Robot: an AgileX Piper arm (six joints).
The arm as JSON. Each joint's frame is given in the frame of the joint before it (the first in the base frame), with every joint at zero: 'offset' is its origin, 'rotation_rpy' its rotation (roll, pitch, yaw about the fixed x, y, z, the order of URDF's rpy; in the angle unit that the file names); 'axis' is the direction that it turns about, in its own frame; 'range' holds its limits. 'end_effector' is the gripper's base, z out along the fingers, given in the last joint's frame.
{
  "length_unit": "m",
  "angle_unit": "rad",
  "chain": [
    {
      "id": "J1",
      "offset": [
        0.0,
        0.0,
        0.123
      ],
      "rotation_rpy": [
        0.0,
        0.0,
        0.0
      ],
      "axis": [
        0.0,
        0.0,
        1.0
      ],
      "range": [
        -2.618,
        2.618
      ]
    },
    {
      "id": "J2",
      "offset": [
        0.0,
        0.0,
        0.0
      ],
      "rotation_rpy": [
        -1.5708,
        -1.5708,
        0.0
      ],
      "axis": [
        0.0,
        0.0,
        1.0
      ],
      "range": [
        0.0,
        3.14
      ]
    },
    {
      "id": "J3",
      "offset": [
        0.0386,
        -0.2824,
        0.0
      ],
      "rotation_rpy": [
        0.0,
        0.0,
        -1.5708
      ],
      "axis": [
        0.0,
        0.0,
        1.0
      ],
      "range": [
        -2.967,
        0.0
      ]
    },
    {
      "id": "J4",
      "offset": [
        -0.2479,
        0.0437,
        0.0
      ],
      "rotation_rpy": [
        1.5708,
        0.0,
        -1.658
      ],
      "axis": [
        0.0,
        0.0,
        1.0
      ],
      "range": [
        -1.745,
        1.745
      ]
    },
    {
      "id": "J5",
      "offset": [
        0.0,
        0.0,
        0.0
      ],
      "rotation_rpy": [
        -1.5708,
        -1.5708,
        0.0
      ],
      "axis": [
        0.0,
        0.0,
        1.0
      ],
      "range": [
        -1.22,
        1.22
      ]
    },
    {
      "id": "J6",
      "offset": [
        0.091,
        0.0,
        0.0
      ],
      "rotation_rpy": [
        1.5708,
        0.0,
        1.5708
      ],
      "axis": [
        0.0,
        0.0,
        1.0
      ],
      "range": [
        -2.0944,
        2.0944
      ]
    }
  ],
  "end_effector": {
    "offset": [
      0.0,
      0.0,
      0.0
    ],
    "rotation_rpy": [
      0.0,
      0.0,
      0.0
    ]
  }
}
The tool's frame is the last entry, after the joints.
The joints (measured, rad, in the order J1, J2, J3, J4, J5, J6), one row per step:
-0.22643, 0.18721, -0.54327, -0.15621, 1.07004, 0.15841
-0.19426, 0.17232, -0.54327, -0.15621, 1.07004, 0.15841
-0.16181, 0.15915, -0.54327, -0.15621, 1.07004, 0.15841
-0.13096, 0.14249, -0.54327, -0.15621, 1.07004, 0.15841
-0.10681, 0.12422, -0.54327, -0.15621, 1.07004, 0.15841
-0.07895, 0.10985, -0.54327, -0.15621, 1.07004, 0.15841
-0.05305, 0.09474, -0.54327, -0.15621, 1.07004, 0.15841
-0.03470, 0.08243, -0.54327, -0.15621, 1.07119, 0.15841
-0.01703, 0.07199, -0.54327, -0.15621, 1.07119, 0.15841
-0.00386, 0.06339, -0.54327, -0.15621, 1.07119, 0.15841
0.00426, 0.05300, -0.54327, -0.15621, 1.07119, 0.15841
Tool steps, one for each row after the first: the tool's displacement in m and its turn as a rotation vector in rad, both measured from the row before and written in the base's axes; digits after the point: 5 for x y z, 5 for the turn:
-0.00189, 0.00103, 0.00028, -0.00311, -0.01456, 0.03217
-0.00166, 0.00084, 0.00022, -0.00233, -0.01296, 0.03245
-0.00229, 0.00078, 0.00023, -0.00243, -0.01648, 0.03085
-0.00269, 0.00059, 0.00020, -0.00217, -0.01814, 0.02415
-0.00201, 0.00042, 0.00012, -0.00133, -0.01431, 0.02786
-0.00218, 0.00030, 0.00009, -0.00100, -0.01508, 0.02590
-0.00187, 0.00014, -0.00004, -0.00040, -0.01117, 0.01820
-0.00152, 0.00007, 0.00002, -0.00027, -0.01044, 0.01767
-0.00127, 0.00002, 0.00000, -0.00009, -0.00860, 0.01317
-0.00163, -0.00001, -0.00001, 0.00000, -0.01039, 0.00812

